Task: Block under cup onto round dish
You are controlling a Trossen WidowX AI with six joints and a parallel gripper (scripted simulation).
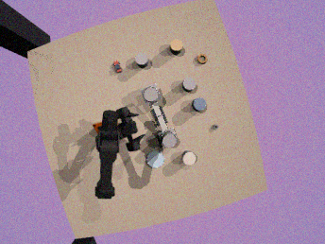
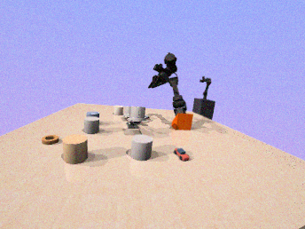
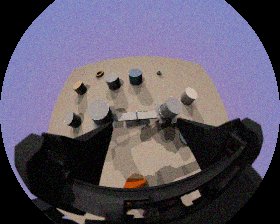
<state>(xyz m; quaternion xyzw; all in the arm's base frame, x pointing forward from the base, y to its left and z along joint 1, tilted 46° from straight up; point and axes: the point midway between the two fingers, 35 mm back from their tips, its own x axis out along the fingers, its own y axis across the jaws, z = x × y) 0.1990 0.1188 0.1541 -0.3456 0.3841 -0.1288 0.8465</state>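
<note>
My gripper tip is now 10 cm short of the pale bluish block, 11 cm to the left of it and 19 cm above it. Round my gripper tip: blue-grey cup: 31 cm ahead, 1 cm to the left, 20 cm below; then balance beam: 9 cm ahead, 2 cm to the left, 19 cm below; then round light-blue dish: 21 cm to the right, 23 cm below.
</note>
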